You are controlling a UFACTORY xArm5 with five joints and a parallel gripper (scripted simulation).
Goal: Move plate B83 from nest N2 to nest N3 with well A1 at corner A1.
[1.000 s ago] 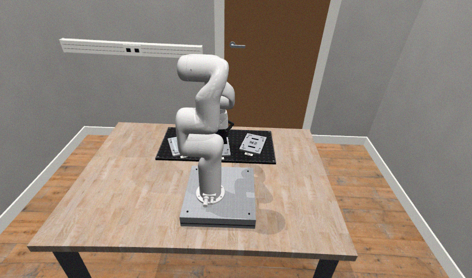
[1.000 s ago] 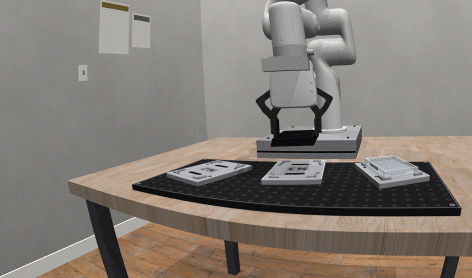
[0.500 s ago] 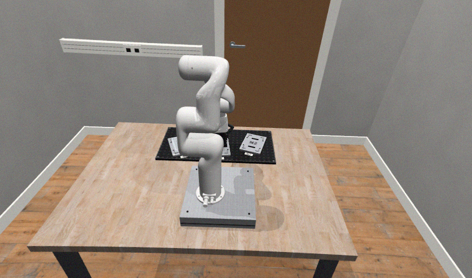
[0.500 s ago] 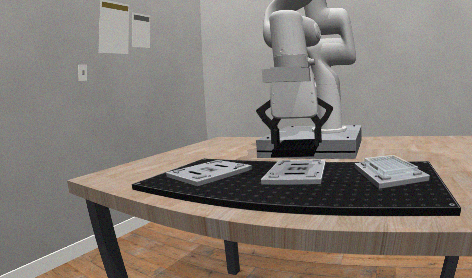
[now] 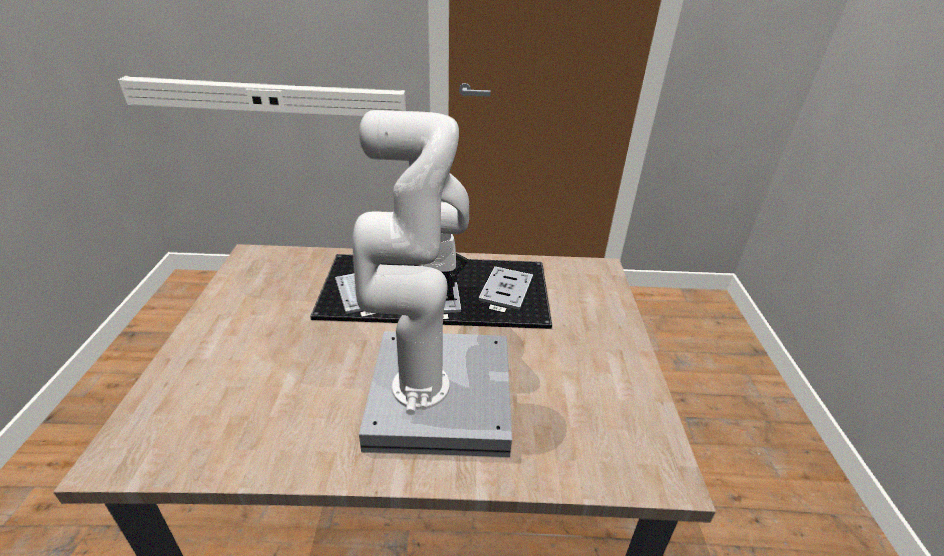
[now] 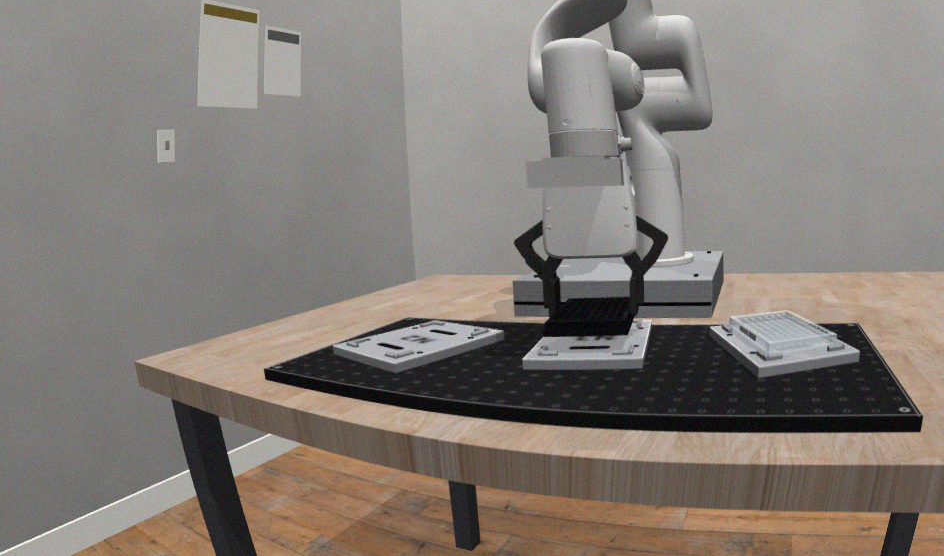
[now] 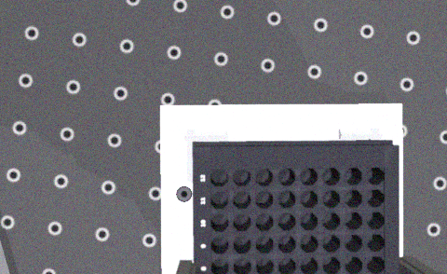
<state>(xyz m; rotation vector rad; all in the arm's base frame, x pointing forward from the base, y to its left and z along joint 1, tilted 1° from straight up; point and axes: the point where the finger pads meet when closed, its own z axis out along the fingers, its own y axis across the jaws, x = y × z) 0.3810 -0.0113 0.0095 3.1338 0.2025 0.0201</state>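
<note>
The nest N3 lies 4 cm below my hand. Round my hand: black well plate: 1 cm below; nest N2: 20 cm to the right, 4 cm below, 4 cm ahead; clear well plate: 22 cm to the left, 3 cm below.
</note>
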